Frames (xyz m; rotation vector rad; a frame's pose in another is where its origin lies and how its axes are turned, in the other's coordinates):
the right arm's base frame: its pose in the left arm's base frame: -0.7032 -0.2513 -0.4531 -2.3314 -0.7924 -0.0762
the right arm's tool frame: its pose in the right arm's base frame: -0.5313 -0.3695 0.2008 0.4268 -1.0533 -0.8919
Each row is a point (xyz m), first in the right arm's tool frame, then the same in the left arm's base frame.
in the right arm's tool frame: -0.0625 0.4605 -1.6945
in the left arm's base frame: 0.1532 0.2961 0.1935
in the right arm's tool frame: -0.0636 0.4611 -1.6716
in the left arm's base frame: 0.1372 0.2898 0.1783
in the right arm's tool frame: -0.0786 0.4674 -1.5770
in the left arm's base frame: 0.0771 0.2550 0.1120
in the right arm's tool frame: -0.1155 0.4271 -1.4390
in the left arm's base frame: -0.0333 0.1760 0.0520
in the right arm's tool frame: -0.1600 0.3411 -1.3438
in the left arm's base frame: -0.1358 0.0870 0.0538
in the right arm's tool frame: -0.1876 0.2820 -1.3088
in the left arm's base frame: -0.1851 0.0359 0.0746
